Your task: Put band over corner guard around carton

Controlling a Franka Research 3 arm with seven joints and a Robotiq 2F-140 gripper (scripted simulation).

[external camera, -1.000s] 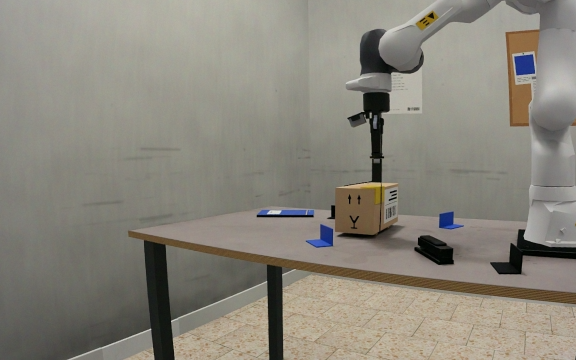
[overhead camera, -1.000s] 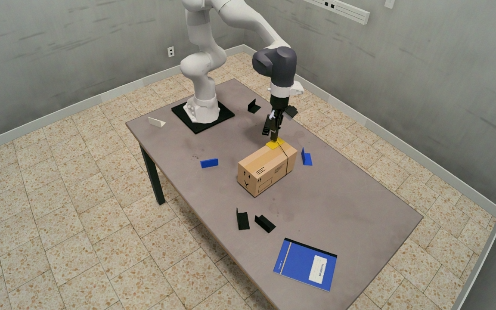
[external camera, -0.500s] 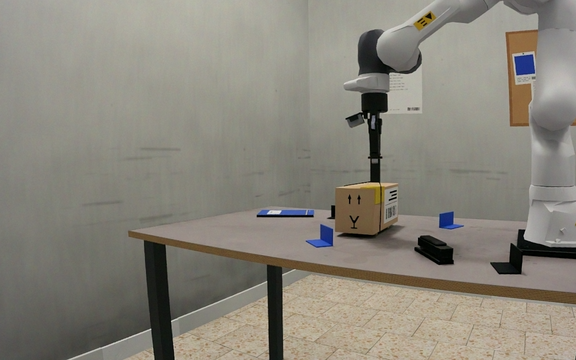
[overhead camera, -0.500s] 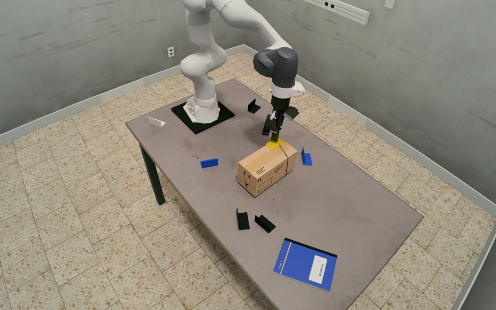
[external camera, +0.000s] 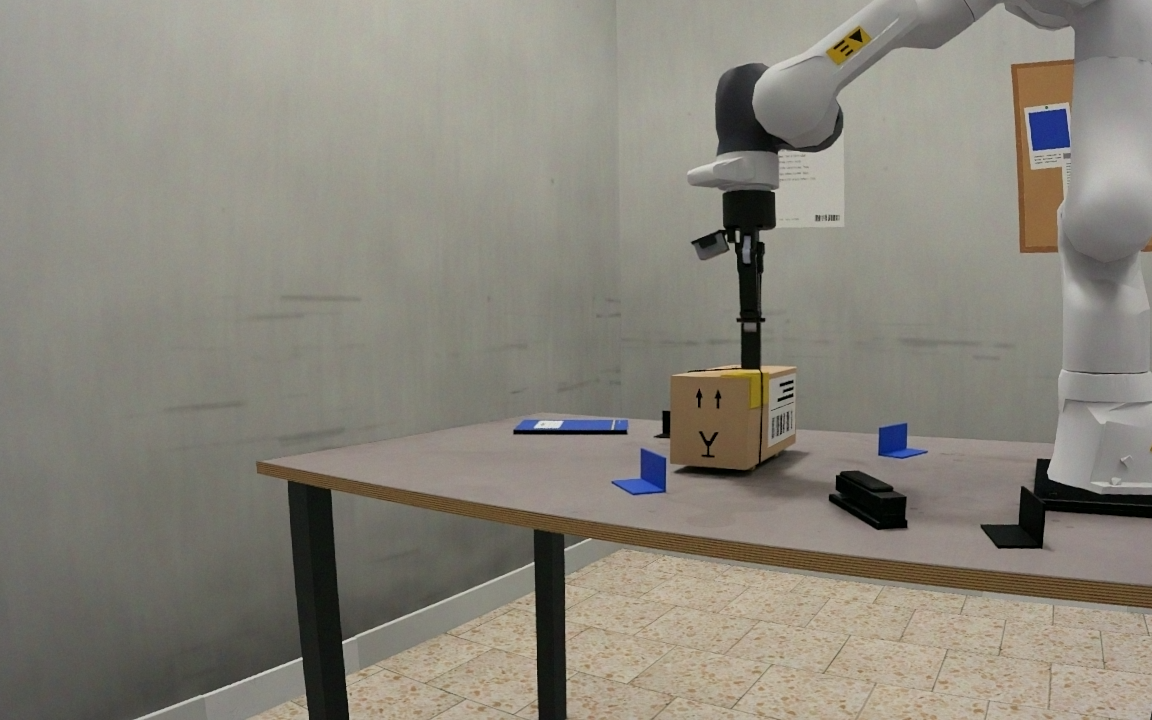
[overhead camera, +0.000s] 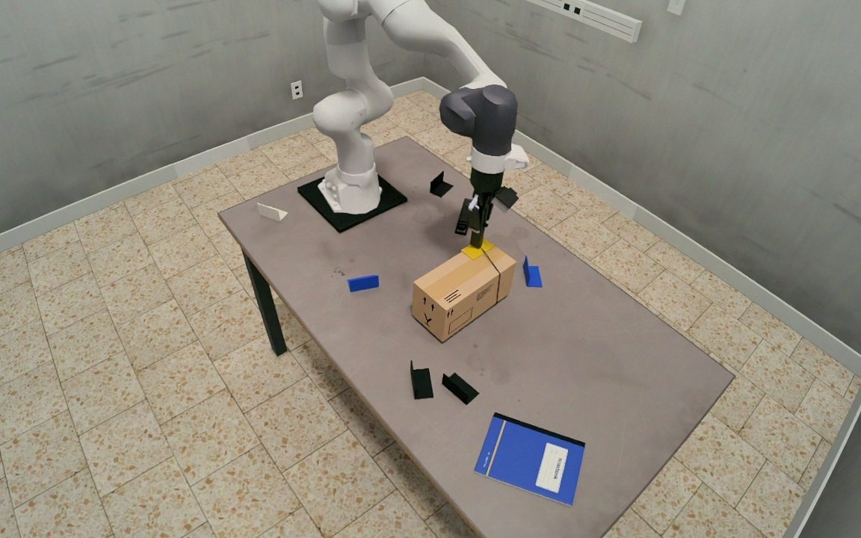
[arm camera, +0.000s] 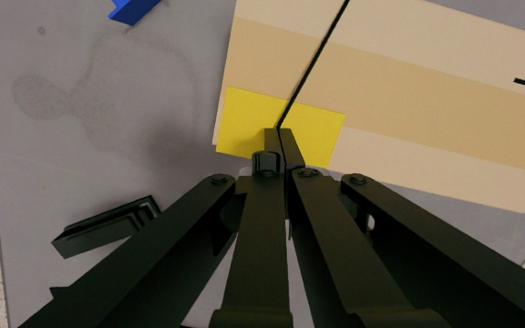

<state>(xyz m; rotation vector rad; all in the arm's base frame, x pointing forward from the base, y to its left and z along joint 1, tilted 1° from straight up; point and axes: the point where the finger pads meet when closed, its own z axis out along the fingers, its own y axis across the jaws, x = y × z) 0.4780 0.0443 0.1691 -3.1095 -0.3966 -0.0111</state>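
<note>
Right now my hand is 5 cm above the yellow corner guard. Also, from my hand: brown carton: 10 cm below, 8 cm to the right, 5 cm ahead; then blue notebook: 46 cm ahead, 25 cm to the right, 18 cm below.
</note>
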